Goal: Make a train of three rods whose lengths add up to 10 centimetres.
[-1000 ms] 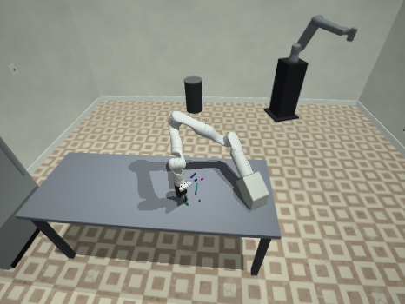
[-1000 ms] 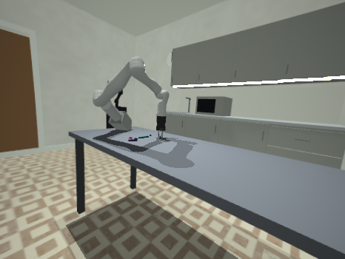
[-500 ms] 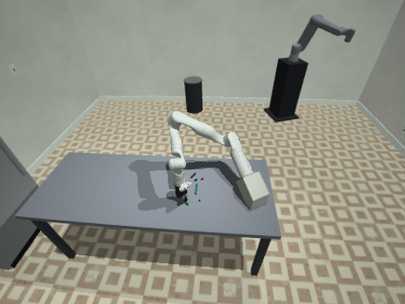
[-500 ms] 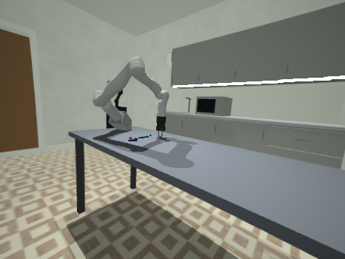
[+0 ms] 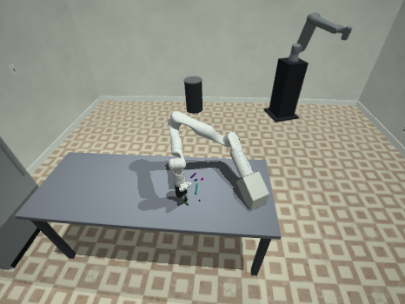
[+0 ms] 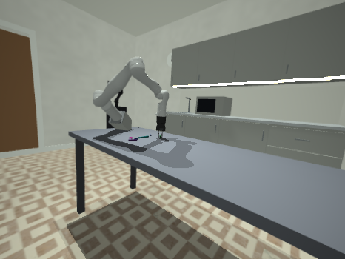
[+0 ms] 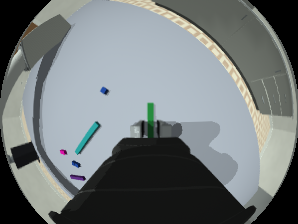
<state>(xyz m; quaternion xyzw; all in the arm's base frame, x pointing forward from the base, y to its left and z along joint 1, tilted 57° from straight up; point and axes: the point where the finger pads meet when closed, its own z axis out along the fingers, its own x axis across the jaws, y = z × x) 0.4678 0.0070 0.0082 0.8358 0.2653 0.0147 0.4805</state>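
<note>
Right now the green rod is 10 mm below my hand. Also, from my hand: magenta rod: 170 mm to the right, 170 mm behind, 10 mm below; turquoise rod: 110 mm behind, 90 mm to the right, 10 mm below; purple rod: 230 mm to the right, 110 mm behind, 10 mm below.
</note>
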